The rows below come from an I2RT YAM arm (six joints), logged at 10 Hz.
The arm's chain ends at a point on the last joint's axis. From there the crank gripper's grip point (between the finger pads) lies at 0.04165 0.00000 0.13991 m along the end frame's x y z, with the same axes.
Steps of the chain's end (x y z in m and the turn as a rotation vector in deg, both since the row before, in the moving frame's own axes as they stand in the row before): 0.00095, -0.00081, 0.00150, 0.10, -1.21, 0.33; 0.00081, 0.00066, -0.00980, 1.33, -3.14, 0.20; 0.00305, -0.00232, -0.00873, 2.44, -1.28, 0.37; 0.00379, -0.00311, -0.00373, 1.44, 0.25, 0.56; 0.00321, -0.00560, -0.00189, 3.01, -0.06, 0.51; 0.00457, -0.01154, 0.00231, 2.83, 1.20, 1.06; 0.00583, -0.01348, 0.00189, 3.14, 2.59, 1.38; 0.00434, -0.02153, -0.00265, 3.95, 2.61, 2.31; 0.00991, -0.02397, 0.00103, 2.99, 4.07, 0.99
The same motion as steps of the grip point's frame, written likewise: -0.00201, -0.00082, 0.00235, 0.10, -1.21, 0.33; -0.00691, -0.00248, -0.00776, 1.33, -3.14, 0.20; -0.00007, -0.00804, -0.00796, 2.44, -1.28, 0.37; 0.00442, -0.00621, -0.00395, 1.44, 0.25, 0.56; 0.00309, -0.01258, -0.00203, 3.01, -0.06, 0.51; 0.00755, -0.01763, 0.00126, 2.83, 1.20, 1.06; 0.01219, -0.02001, -0.00032, 3.14, 2.59, 1.38; 0.01082, -0.02929, -0.00496, 3.95, 2.61, 2.31; 0.01979, -0.03038, -0.00245, 2.99, 4.07, 0.99
